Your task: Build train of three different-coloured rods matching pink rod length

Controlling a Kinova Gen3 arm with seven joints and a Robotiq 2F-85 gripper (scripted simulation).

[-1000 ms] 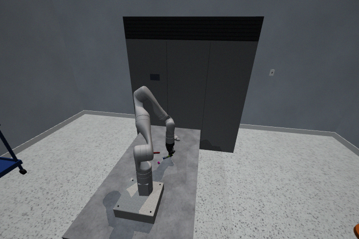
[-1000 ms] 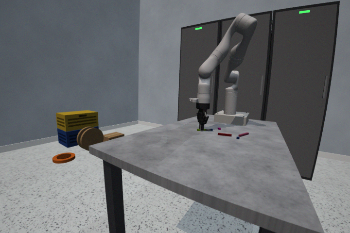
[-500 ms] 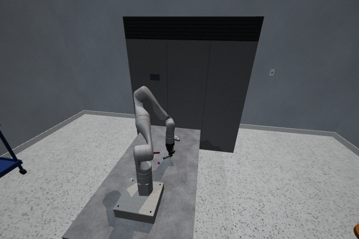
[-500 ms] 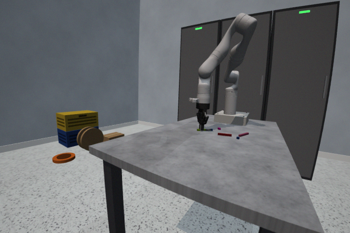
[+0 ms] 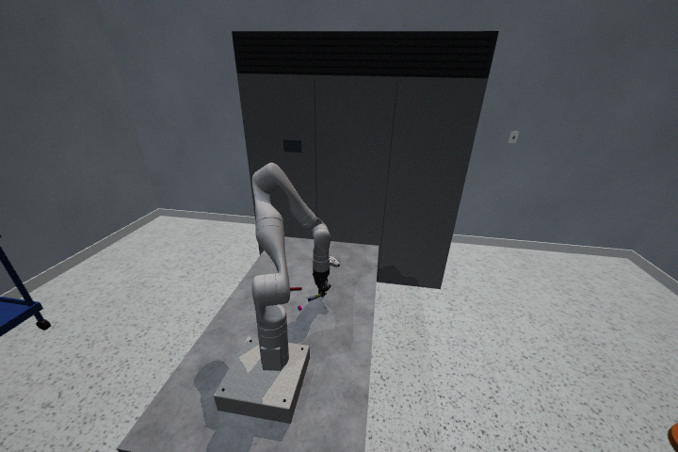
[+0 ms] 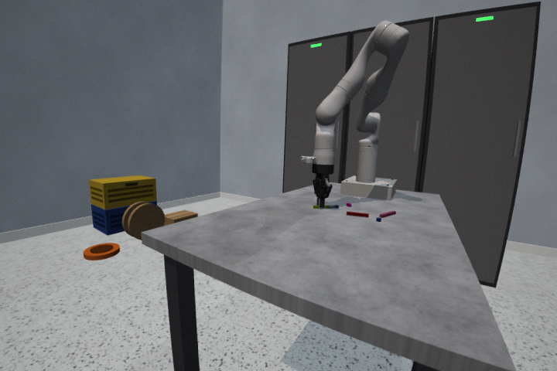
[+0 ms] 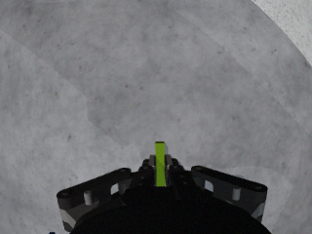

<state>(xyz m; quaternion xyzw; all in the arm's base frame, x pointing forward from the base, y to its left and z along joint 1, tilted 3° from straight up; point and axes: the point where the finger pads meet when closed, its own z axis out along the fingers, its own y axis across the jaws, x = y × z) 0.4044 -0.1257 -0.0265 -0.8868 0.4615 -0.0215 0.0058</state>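
Now: the lime rod 1 cm below my hand. Also, from my hand: magenta rod: 9 cm to the left, 9 cm behind, 2 cm below; then red rod: 13 cm to the left, 4 cm ahead, 2 cm below; then grey rod: 3 cm to the left, 2 cm below, 2 cm behind.
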